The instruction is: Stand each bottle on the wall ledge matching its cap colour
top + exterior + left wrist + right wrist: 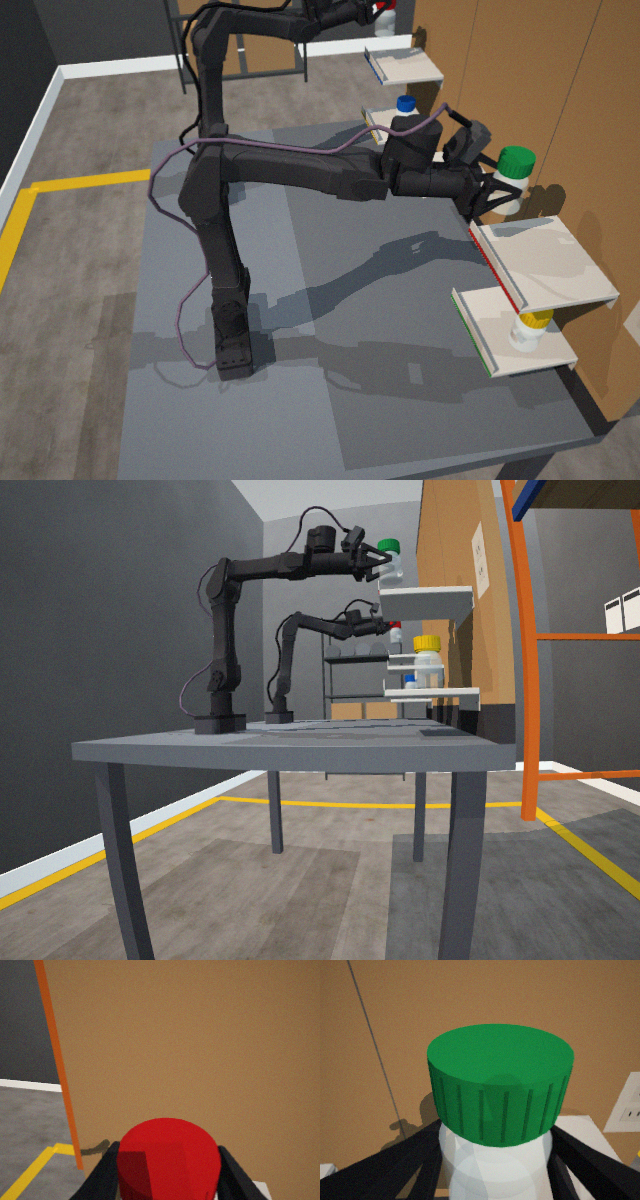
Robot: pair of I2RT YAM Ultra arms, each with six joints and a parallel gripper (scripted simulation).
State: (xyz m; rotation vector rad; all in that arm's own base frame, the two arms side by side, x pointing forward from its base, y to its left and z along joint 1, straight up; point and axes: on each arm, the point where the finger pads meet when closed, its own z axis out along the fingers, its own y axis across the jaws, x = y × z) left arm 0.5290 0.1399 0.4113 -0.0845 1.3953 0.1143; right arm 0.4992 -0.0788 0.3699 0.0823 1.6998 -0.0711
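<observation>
The red-capped bottle lies 5 cm below my left hand and 1 cm ahead of it. The rest, counted from my left hand: blue-capped bottle (32 cm below, 9 cm to the right, 6 cm ahead); green-capped bottle (77 cm to the right, 5 cm below, 4 cm behind); brown wall (45 cm to the right, 14 cm ahead, 1 cm below).
The yellow-capped bottle lies 270 mm below my right hand, 110 mm to the right of it and 60 mm ahead of it. Round my right hand: blue-capped bottle: 680 mm to the left, 270 mm below, 100 mm ahead; green-capped bottle: right at my right hand; brown wall: 320 mm to the left, 180 mm ahead, 40 mm above.
</observation>
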